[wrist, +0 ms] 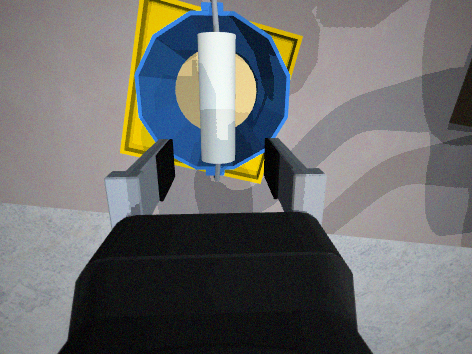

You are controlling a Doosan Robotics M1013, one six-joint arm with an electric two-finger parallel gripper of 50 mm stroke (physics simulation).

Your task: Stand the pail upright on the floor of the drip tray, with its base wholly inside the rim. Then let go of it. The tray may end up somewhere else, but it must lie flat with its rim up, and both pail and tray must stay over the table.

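Places are measured from the arm's base along level axes (x ahead, y left, z up), in millimetres.
Pixels of known places: gripper, fingertip midpoint: (pixel 219 157).
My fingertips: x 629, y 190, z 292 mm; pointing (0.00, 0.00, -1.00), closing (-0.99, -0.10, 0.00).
Note:
Behind a point stands the place of what it marks.
The blue pail (pixel 162 100) {x 708, y 183, z 40 mm} is seen from above with its mouth toward the camera, and its tan inner bottom shows. It looks upright over the yellow drip tray (pixel 131 100) {x 771, y 195, z -36 mm}, whose corners stick out around it. The tray looks flat with its rim up. The pail's walls hide its base outline and most of the tray floor. The white handle grip (pixel 217 95) {x 633, y 161, z 202 mm} lies across the mouth, with its wire running to lugs at the top and bottom. My gripper (pixel 219 157) {x 629, y 190, z 292 mm} is open and empty, its fingers apart on either side of the grip's near end, clear of it.
The pinkish-grey table (pixel 65 125) {x 887, y 249, z -58 mm} lies under the tray, with shadows to the right. Its edge crosses the lower part of the view, with a pale speckled surface (pixel 35 270) beyond. Part of a dark brown object (pixel 464 107) {x 221, y 152, z -37 mm} shows at the right edge.

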